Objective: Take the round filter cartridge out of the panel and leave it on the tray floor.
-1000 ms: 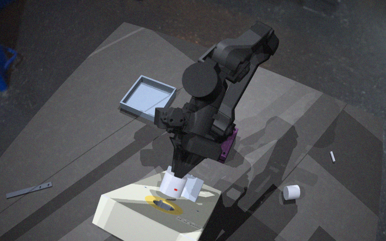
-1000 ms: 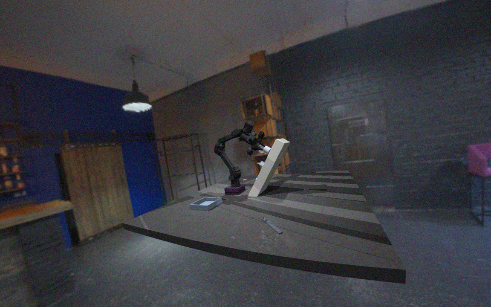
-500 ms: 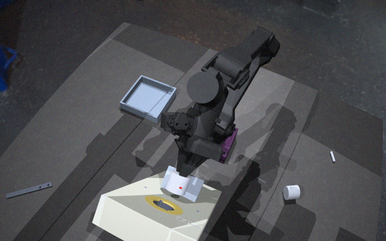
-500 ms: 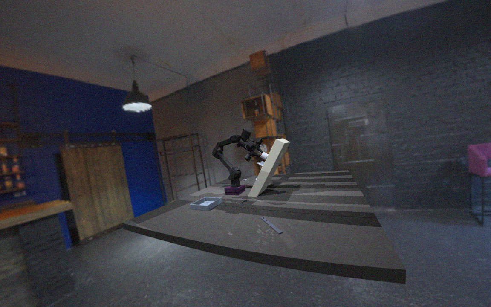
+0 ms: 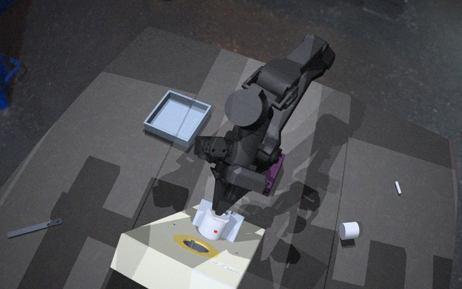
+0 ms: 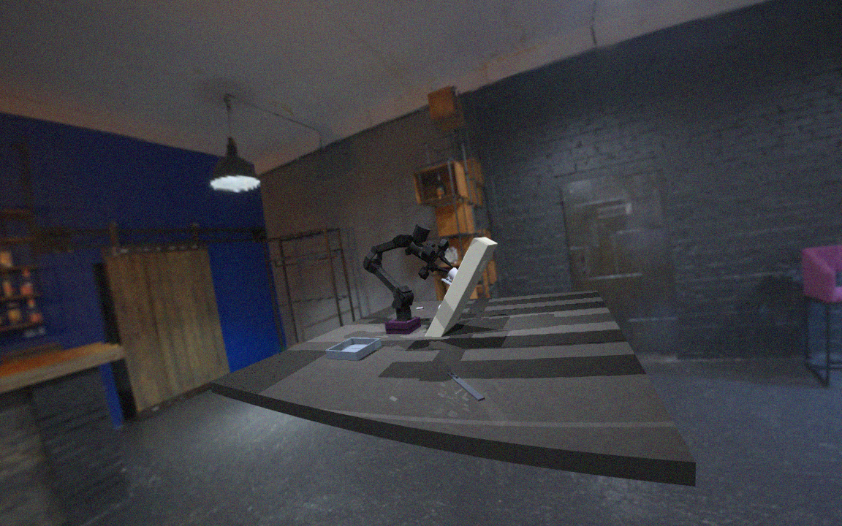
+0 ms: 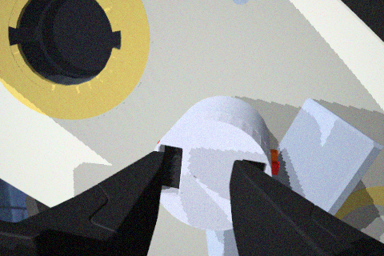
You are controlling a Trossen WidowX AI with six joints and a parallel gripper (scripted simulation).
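The round filter cartridge is 10 mm ahead of my gripper tip and 20 mm below it. From my gripper tip the other things lie so: small white stick: 480 mm behind, 330 mm to the left, 250 mm below; light blue tray: 270 mm behind, 340 mm to the right, 250 mm below.
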